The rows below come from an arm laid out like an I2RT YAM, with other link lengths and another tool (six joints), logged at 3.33 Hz.
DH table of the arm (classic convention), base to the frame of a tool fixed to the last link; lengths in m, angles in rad. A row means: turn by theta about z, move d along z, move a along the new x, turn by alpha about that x. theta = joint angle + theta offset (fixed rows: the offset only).
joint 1: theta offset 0, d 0.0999, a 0.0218, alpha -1.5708
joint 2: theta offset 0, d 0, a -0.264, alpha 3.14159
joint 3: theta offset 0.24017, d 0, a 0.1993, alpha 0
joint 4: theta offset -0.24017, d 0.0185, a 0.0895, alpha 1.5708
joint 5: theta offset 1.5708, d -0.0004, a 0, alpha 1.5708
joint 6: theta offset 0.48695, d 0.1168, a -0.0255, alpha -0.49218
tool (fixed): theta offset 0, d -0.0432, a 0, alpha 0
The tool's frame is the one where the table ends.
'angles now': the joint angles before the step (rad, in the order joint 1, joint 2, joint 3, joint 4, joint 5, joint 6). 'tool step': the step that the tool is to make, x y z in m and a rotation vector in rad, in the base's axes. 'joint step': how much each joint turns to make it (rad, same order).
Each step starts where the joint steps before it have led.
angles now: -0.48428 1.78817 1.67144 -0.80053 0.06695 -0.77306
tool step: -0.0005 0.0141 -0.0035 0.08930 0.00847 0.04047
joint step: 0.01730 0.00069 -0.00021 -0.04830 -0.07469 0.02568
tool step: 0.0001 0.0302 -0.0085 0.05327 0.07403 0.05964
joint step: 0.07176 0.00008 -0.00001 -0.08919 -0.00838 0.01949
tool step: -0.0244 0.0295 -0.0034 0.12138 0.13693 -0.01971
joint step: 0.05008 -0.03564 -0.00005 -0.20458 -0.02874 0.08978
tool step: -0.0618 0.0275 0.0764 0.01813 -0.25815 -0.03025
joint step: 0.00098 -0.33218 -0.07093 -0.01785 -0.07886 0.07496
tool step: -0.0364 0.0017 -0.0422 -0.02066 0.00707 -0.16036
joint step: 0.00005 -0.19906 -0.35387 0.16358 0.10799 0.12096
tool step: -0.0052 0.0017 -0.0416 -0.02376 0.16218 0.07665
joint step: -0.00030 0.04222 -0.10312 0.00038 0.02807 -0.10516
